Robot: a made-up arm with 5 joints.
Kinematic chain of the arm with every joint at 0, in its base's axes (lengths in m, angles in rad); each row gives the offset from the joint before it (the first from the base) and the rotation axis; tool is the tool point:
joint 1: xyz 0 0 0.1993 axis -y
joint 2: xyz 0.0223 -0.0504 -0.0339 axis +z
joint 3: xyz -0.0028 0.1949 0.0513 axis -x
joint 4: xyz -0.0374 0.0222 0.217 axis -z
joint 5: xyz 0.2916 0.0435 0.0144 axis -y
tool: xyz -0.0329 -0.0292 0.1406
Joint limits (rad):
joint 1: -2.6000..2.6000
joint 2: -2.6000..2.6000
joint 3: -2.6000..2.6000
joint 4: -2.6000..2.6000
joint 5: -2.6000..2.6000
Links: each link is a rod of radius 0.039 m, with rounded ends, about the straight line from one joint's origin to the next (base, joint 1, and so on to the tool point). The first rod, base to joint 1, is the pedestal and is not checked.
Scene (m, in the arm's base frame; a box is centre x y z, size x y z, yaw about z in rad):
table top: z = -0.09
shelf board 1: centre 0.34 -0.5 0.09 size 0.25 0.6 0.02 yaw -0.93
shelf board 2: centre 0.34 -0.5 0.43 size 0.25 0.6 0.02 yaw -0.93
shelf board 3: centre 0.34 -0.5 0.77 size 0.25 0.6 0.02 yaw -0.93
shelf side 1: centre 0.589 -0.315 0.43 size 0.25 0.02 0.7 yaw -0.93
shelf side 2: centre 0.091 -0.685 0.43 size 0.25 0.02 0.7 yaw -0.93
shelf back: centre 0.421 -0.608 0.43 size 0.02 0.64 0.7 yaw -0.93
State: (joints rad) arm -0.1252 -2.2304 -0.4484 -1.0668 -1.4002
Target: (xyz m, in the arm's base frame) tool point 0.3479 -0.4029 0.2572
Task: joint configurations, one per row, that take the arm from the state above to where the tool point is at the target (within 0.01 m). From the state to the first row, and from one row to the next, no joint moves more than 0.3 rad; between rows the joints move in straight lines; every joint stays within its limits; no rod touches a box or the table.
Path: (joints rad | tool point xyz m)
1: -0.2495 -2.1847 -0.6551 -0.9952 -1.3563 | 0.2960 -0.3802 0.6234
2: -0.3739 -2.1390 -0.8618 -0.9237 -1.3124 | 0.2601 -0.3305 0.6229
3: -0.4982 -2.0933 -1.0685 -0.8521 -1.2686 | 0.2161 -0.2904 0.6125
4: -0.6575 -1.9282 -1.2671 -0.8569 -1.5348 | 0.2550 -0.2826 0.5569
5: -0.8168 -1.7631 -1.4657 -0.8616 -1.8011 | 0.2798 -0.2795 0.4887
6: -0.9761 -1.5979 -1.6642 -0.8663 -2.0674 | 0.2878 -0.2774 0.4121
7: -1.1354 -1.4328 -1.8628 -0.8710 -2.3337 | 0.2762 -0.2730 0.3327
8: -1.2947 -1.2676 -2.0614 -0.8758 -2.6000 | 0.2440 -0.2636 0.2572
9: -1.1945 -1.3143 -1.8213 -0.7684 -2.4745 | 0.2897 -0.2882 0.2447
10: -1.0942 -1.3609 -1.5812 -0.6610 -2.3490 | 0.3229 -0.3153 0.2363
11: -0.9939 -1.4075 -1.3411 -0.5536 -2.2234 | 0.3431 -0.3446 0.2344
12: -0.8937 -1.4542 -1.1010 -0.4462 -2.0979 | 0.3509 -0.3746 0.2411
13: -0.7934 -1.5008 -0.8609 -0.3388 -1.9724 | 0.3479 -0.4029 0.2572

